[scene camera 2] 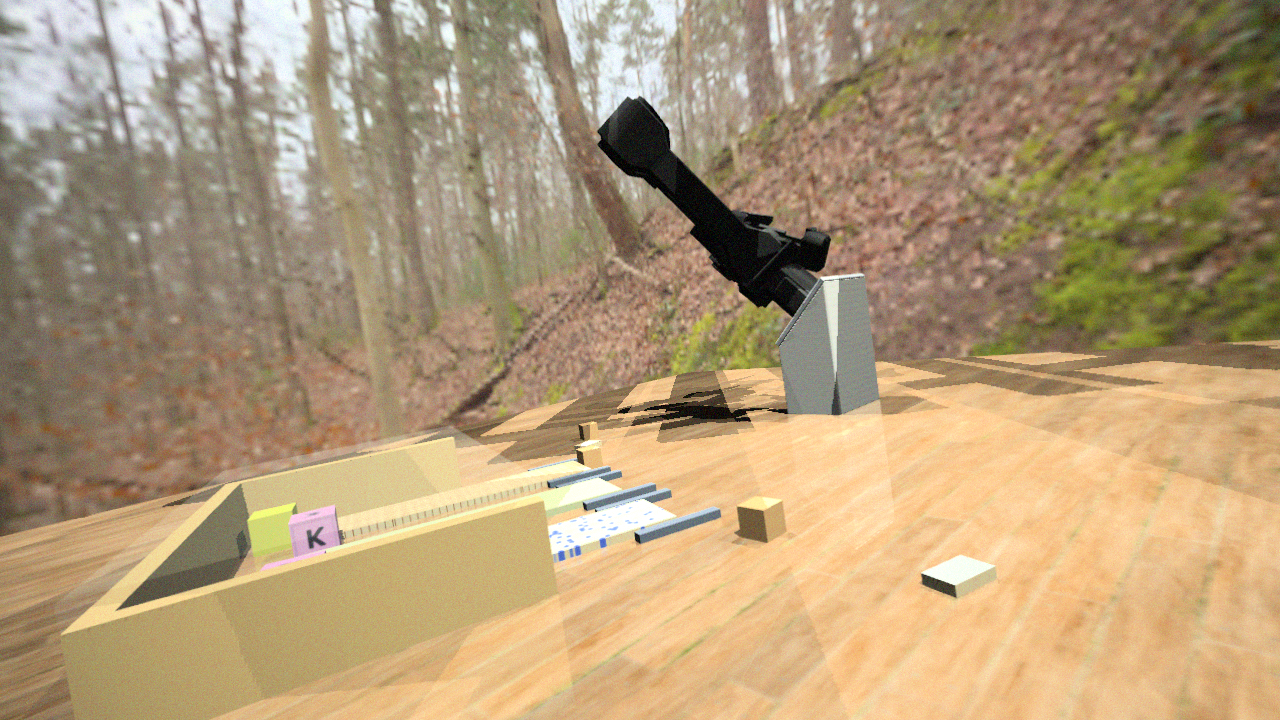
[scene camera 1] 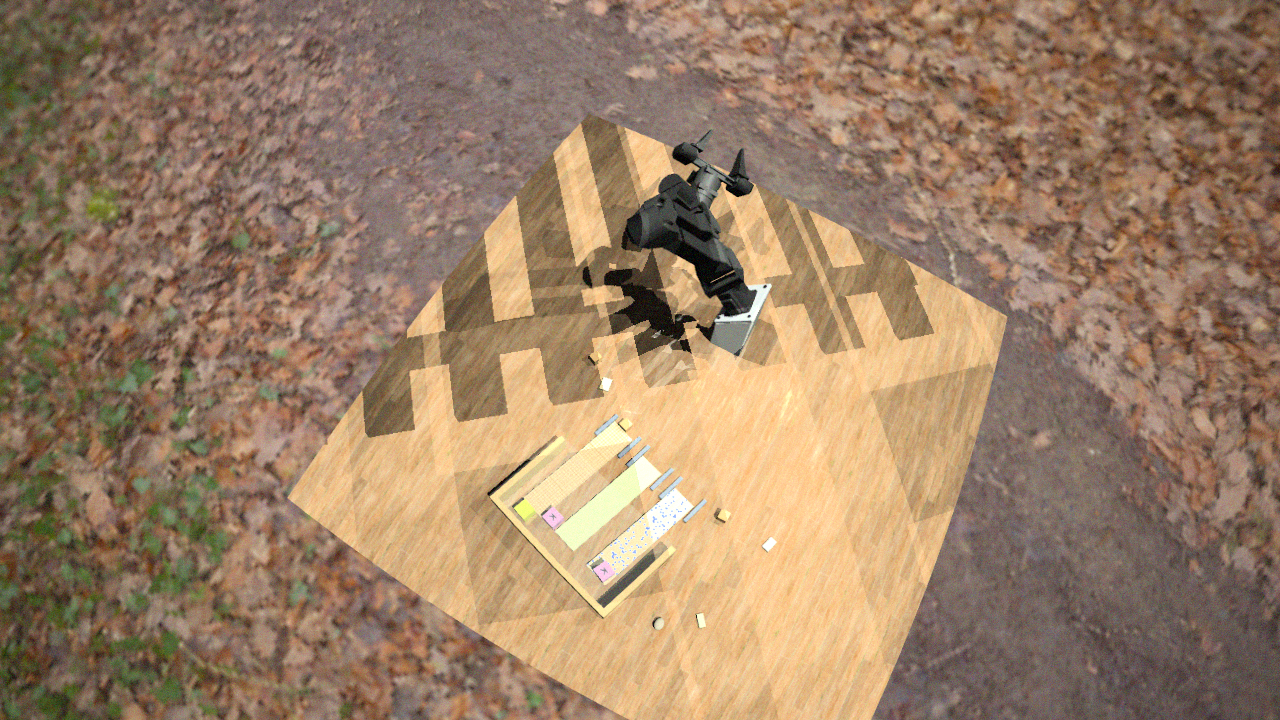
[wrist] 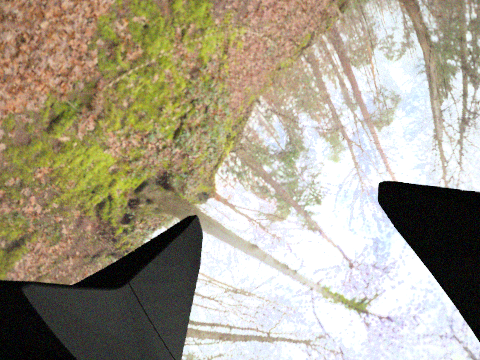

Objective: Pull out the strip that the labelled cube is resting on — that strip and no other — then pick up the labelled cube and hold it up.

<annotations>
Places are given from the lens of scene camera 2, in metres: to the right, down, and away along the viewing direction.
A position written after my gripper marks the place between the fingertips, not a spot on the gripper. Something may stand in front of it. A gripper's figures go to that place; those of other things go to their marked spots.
my gripper point(scene camera 2: 793, 224): 0.28, -0.25, 1.07
flat white block point(scene camera 2: 955, 577): 0.14, 0.10, 0.26
</annotations>
